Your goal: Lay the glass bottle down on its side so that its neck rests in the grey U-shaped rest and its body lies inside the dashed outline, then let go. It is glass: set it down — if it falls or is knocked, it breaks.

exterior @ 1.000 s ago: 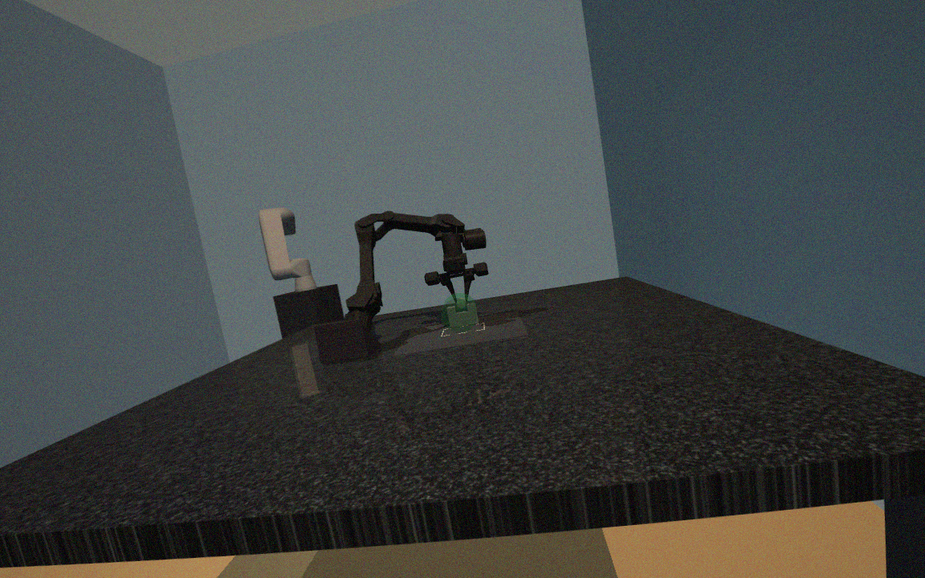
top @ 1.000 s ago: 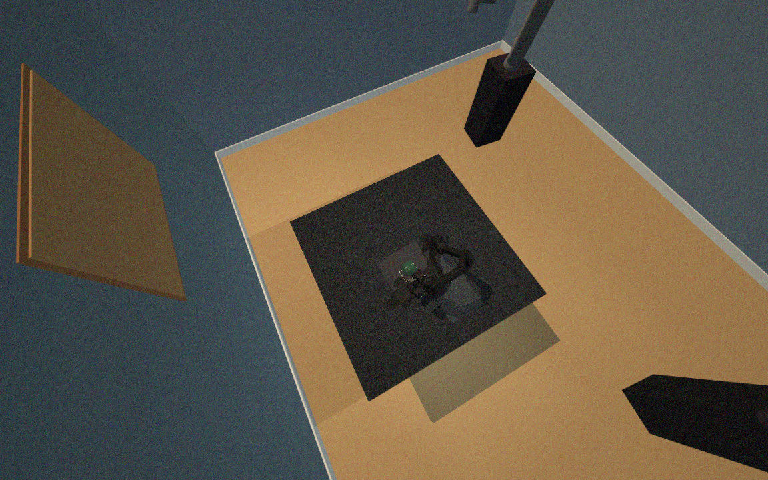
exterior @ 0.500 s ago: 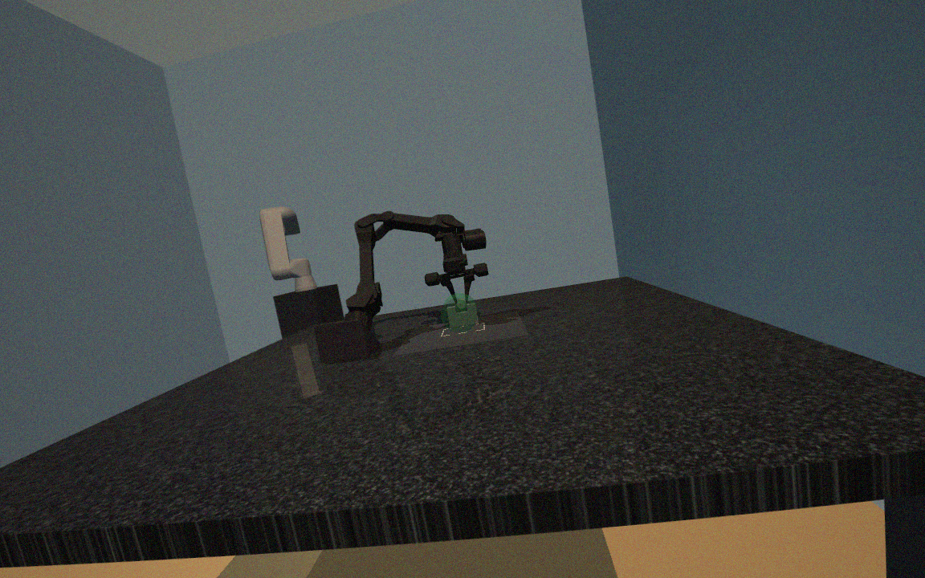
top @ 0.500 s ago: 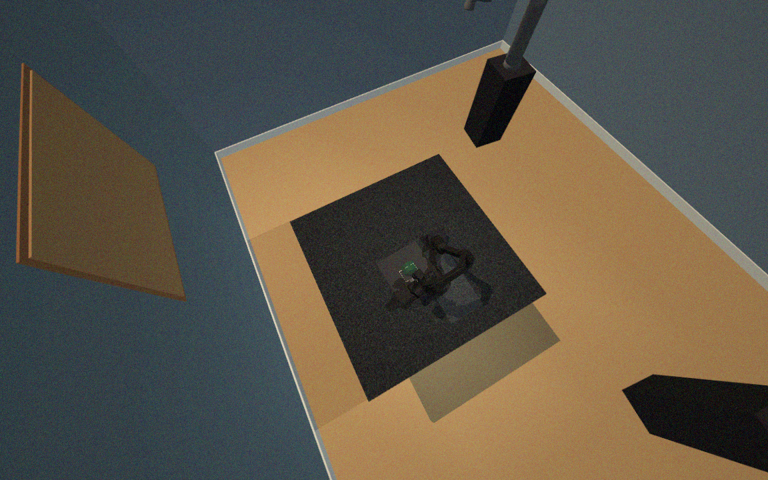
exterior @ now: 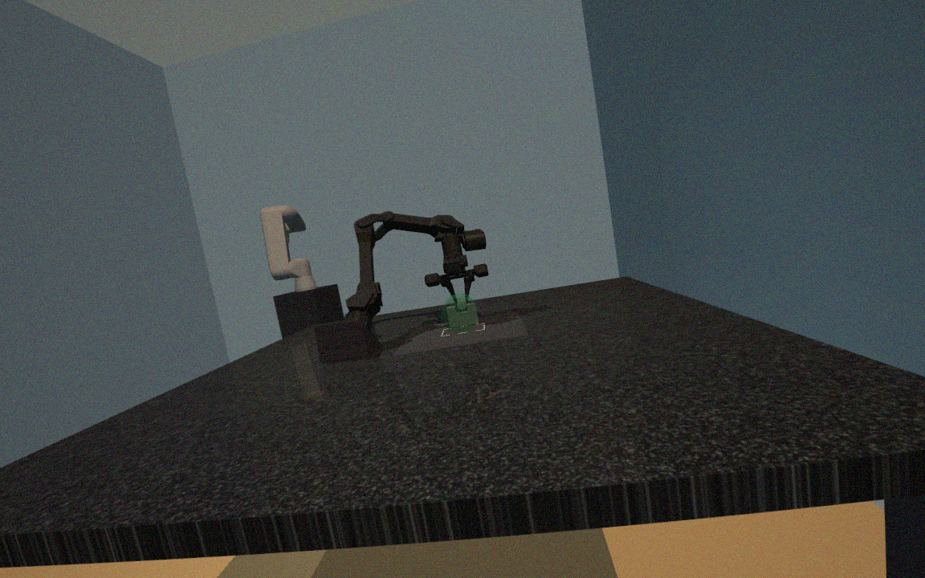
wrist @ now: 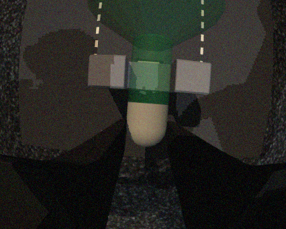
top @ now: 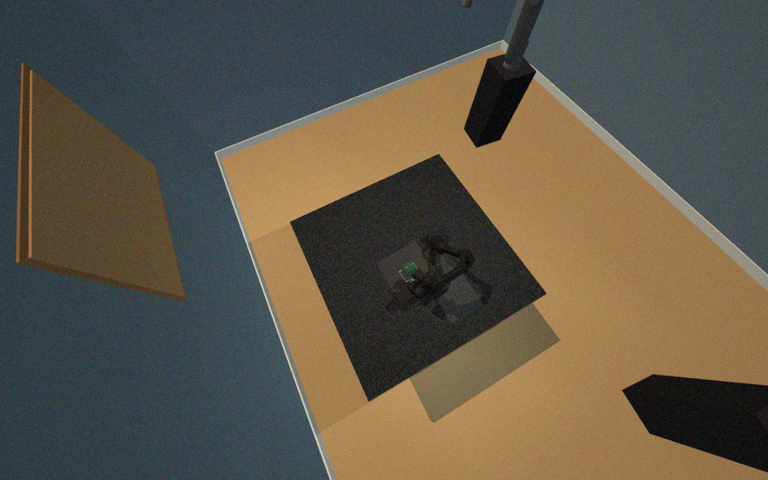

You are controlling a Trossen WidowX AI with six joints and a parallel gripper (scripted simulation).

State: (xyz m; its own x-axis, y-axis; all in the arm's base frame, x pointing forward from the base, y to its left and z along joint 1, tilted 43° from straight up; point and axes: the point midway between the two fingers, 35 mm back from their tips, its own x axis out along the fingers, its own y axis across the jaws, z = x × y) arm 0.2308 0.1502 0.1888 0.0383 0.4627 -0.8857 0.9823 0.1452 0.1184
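My gripper tip is 5 cm to the left of the green glass bottle and 1 cm short of it. Round my gripper tip: grey mat 11 cm to the right, 6 cm below, 2 cm ahead.
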